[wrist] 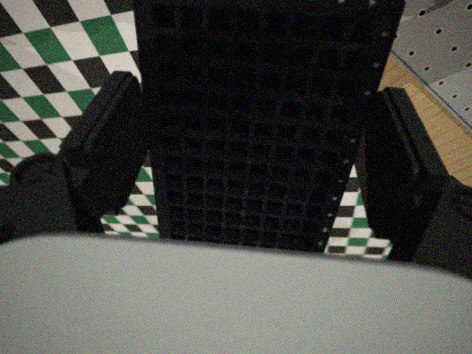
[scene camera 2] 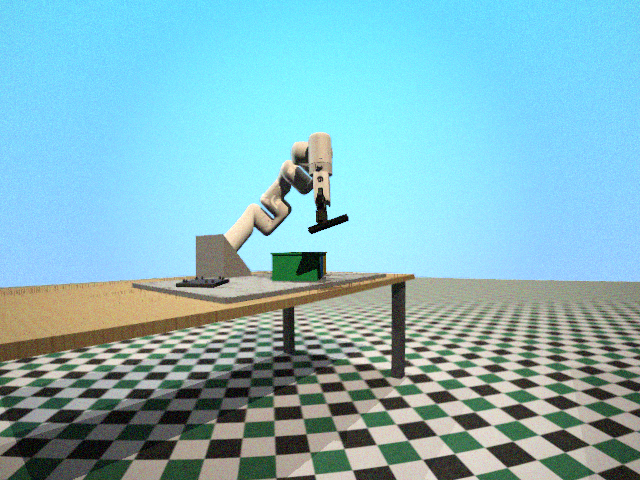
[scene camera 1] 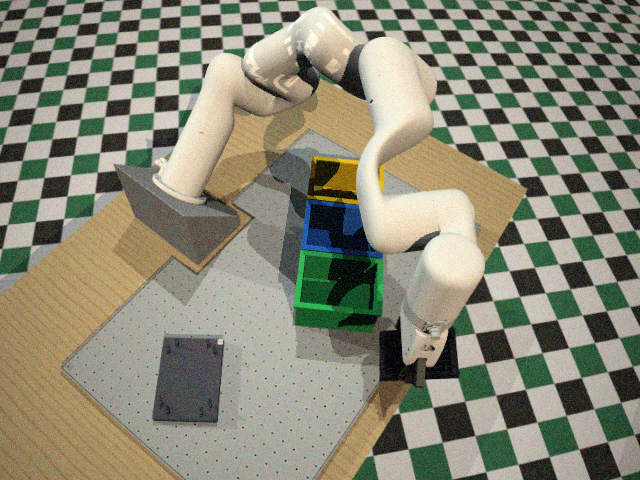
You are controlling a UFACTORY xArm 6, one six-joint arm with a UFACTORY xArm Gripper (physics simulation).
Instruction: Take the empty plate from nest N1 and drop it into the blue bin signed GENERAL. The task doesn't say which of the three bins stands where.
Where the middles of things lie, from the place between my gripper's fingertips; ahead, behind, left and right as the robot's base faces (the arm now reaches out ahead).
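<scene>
Black plate [scene camera 1: 391, 360]: my hand is 2 cm short of it and 1 cm to the right of it.
</scene>
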